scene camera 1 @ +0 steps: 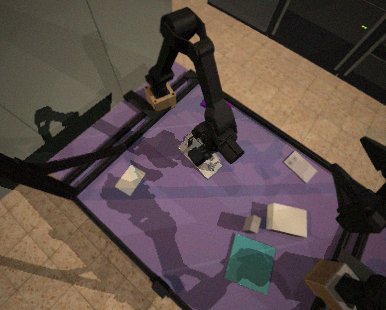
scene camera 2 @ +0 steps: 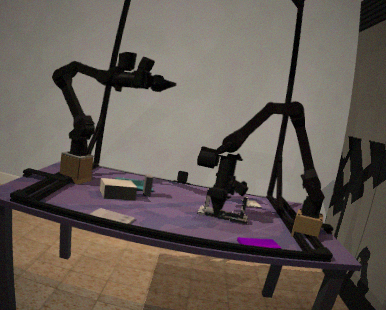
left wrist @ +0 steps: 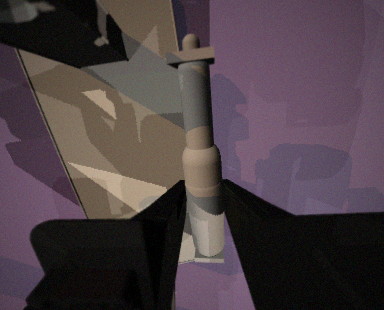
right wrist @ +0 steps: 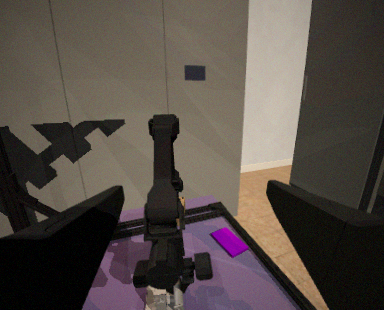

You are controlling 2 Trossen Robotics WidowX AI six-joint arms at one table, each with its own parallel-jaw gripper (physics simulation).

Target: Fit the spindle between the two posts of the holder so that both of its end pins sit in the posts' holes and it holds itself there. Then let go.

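Places are measured from the left arm's base along level axes (x back, y right, z up), in millimetres.
Where they show: left gripper, fingertip midpoint: (scene camera 1: pixel 211 153) (scene camera 2: pixel 216 215) (left wrist: pixel 203 185) (right wrist: pixel 178 292); right gripper, fingertip midpoint: (scene camera 1: pixel 348 150) (scene camera 2: pixel 171 83) (right wrist: pixel 196 189); left arm's base, origin of the base link: (scene camera 1: pixel 159 90) (scene camera 2: pixel 310 214); right arm's base, origin of the base link: (scene camera 1: pixel 348 290) (scene camera 2: pixel 77 153).
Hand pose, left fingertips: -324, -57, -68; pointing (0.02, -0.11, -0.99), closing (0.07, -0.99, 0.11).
Observation:
Each offset is from my left fingertips to the top centre of the thing, as dx, dy, dz.
The pale holder (scene camera 1: pixel 213 170) (scene camera 2: pixel 237 218) (left wrist: pixel 65 127) stands on the table under my left gripper (scene camera 1: pixel 198 157) (scene camera 2: pixel 216 212) (left wrist: pixel 203 185). That gripper is shut on the spindle {+14, +3, +26} (left wrist: pixel 202 162), around its thicker middle. In the left wrist view the spindle lies roughly lengthwise to the holder, over its base's right edge; a square collar and a rounded end pin show at its top end. A dark, shadowed part of the holder shows at the top left, apart from that pin. Whether either pin is in a hole cannot be told. My right gripper (scene camera 2: pixel 173 85) (right wrist: pixel 196 189) is open and empty, high above the table.
A beige box {-355, -89, +39} (scene camera 1: pixel 287 220) (scene camera 2: pixel 118 190), a small upright block {-299, +34, +66} (scene camera 1: pixel 251 224) (scene camera 2: pixel 148 185) and a teal sheet {-398, +100, -1} (scene camera 1: pixel 250 262) lie toward the right arm. A flat pale plate {-233, -299, -5} (scene camera 1: pixel 300 166) (scene camera 2: pixel 112 216), a pale pad {+61, +322, -8} (scene camera 1: pixel 130 180) and a purple pad {+190, -160, -1} (scene camera 2: pixel 258 243) (right wrist: pixel 229 242) lie around the holder.

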